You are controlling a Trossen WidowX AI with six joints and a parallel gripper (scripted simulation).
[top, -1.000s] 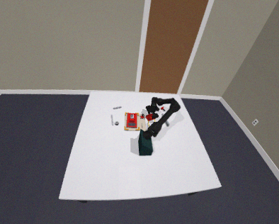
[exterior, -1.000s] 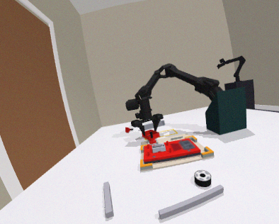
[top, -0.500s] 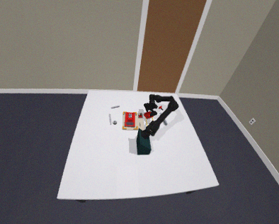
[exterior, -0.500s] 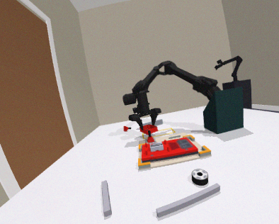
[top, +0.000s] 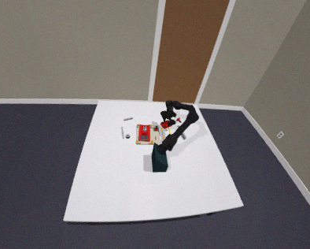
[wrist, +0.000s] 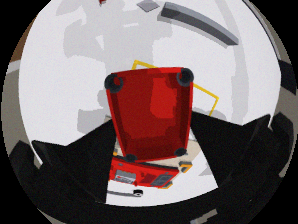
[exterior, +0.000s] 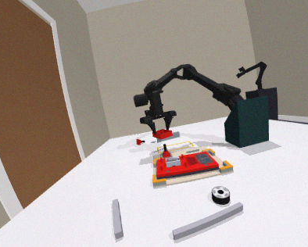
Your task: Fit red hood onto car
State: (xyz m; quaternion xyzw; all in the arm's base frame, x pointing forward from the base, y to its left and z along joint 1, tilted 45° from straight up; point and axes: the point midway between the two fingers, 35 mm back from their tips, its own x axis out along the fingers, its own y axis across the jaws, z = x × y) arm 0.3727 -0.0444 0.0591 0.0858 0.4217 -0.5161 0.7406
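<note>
Now: gripper tip 10 mm above the red hood. Also, from my gripper tip: black wheel: 150 mm behind, 360 mm to the left, 80 mm below; grey engine block: 40 mm behind, 210 mm to the left, 70 mm below.
</note>
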